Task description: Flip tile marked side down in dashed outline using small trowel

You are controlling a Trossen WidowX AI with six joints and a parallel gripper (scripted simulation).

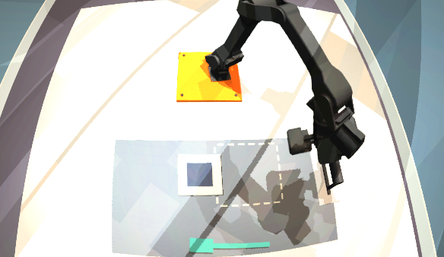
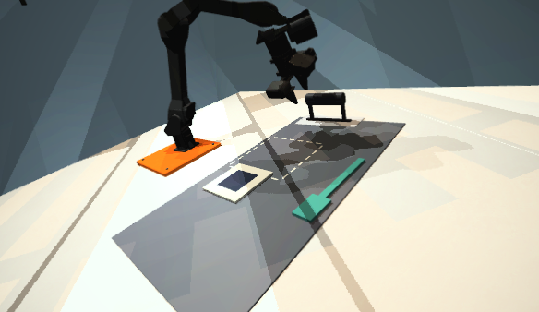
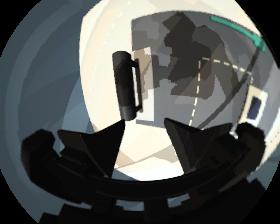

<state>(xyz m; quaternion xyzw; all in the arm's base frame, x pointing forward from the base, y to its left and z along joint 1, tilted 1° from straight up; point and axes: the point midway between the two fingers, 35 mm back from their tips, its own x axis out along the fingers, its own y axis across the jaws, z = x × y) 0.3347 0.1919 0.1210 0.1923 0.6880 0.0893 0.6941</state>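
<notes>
The small trowel lies 6 cm below my gripper tip, 4 cm to the left of it and 3 cm ahead of it. Also, from my gripper tip: teal flat tool: 31 cm to the right, 19 cm ahead, 9 cm below; grey mat: 27 cm to the right, 11 cm below, 6 cm ahead; tile: 33 cm to the right, 9 cm below, 2 cm behind.
</notes>
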